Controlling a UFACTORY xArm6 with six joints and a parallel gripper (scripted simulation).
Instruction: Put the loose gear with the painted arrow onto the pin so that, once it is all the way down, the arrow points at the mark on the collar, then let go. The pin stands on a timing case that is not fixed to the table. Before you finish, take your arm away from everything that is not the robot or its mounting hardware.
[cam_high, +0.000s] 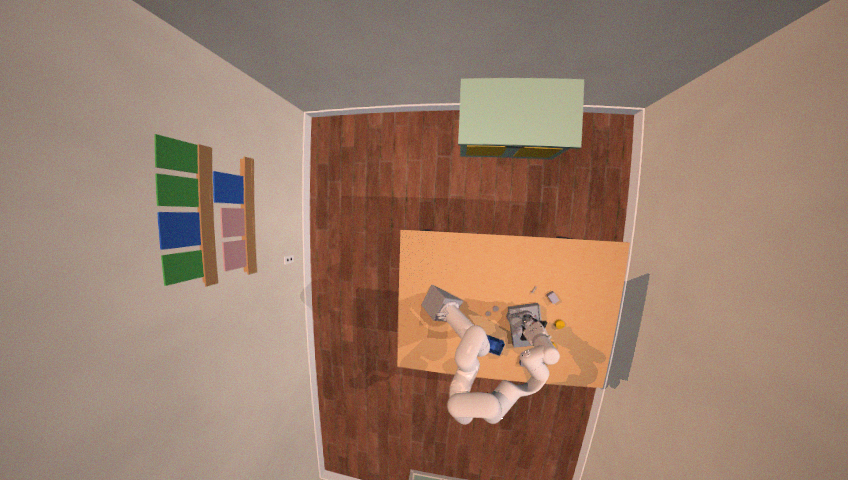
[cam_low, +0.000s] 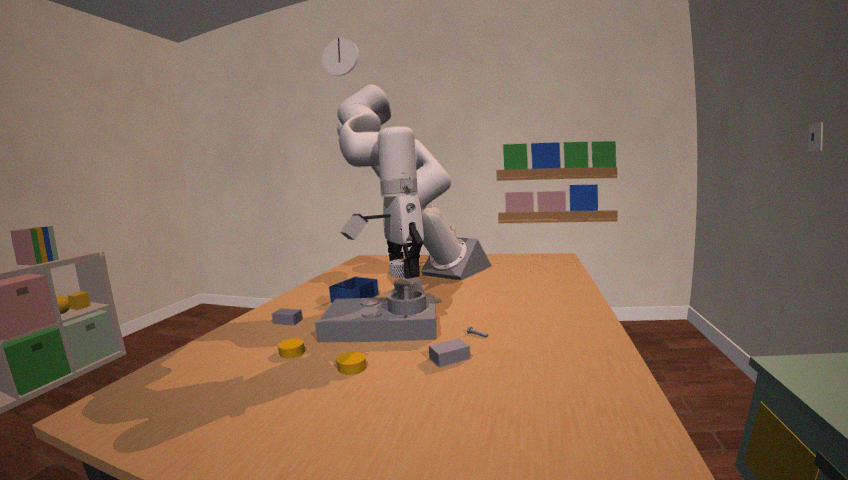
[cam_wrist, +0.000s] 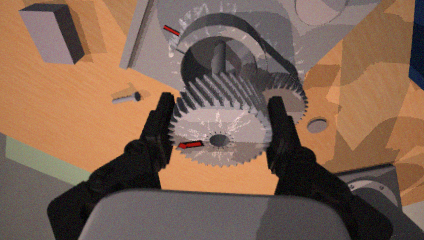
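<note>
Right now my hand is right at the grey gear. Also, from my hand: blue bin 20 cm to the right, 15 cm behind, 12 cm below; small bolt 15 cm to the left, 12 cm below, 3 cm ahead; flat grey disc 16 cm behind, 13 cm below, 2 cm to the left.
</note>
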